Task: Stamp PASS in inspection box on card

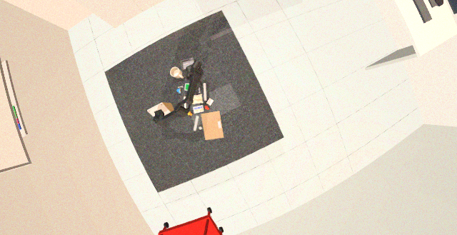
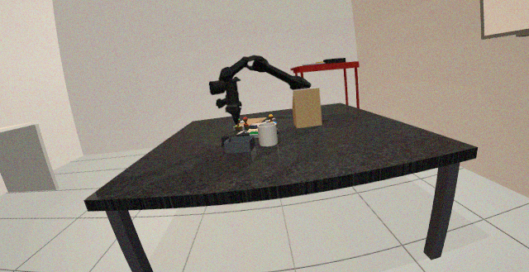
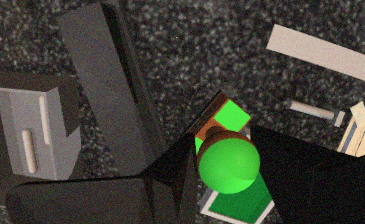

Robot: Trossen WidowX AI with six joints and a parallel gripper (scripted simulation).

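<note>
Now: the green ink pad 80 mm behind my gripper tip, 40 mm to the right of it and 80 mm below it. Also, from my gripper tip: mug: 150 mm behind, 100 mm to the left, 50 mm below; dark slab: 70 mm to the left, 70 mm below; grey box: 40 mm behind, 160 mm to the left, 70 mm below.
</note>
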